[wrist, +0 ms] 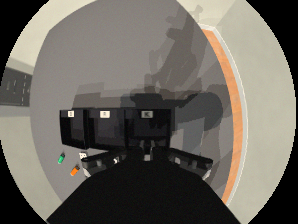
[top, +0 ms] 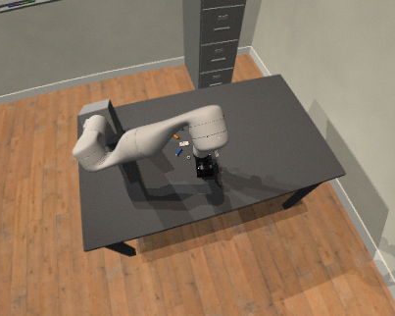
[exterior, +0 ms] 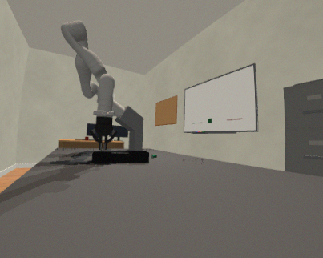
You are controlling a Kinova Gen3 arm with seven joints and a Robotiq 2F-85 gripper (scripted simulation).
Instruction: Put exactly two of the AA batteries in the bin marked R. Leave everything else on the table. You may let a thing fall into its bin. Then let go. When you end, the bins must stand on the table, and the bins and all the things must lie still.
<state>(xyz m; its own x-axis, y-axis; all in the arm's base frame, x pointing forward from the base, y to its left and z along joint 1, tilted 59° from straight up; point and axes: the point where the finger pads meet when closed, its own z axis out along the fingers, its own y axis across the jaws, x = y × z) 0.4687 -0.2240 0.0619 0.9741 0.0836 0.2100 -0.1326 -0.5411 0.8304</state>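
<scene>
Right now the black bin is 30 mm ahead of my hand, 80 mm to the left of it and 40 mm below it. The rest, counted from my hand: grey ring: 50 mm behind, 90 mm to the left, 60 mm below; white block: 50 mm behind, 180 mm to the left, 60 mm below; blue AA battery: 90 mm behind, 130 mm to the left, 60 mm below.
</scene>
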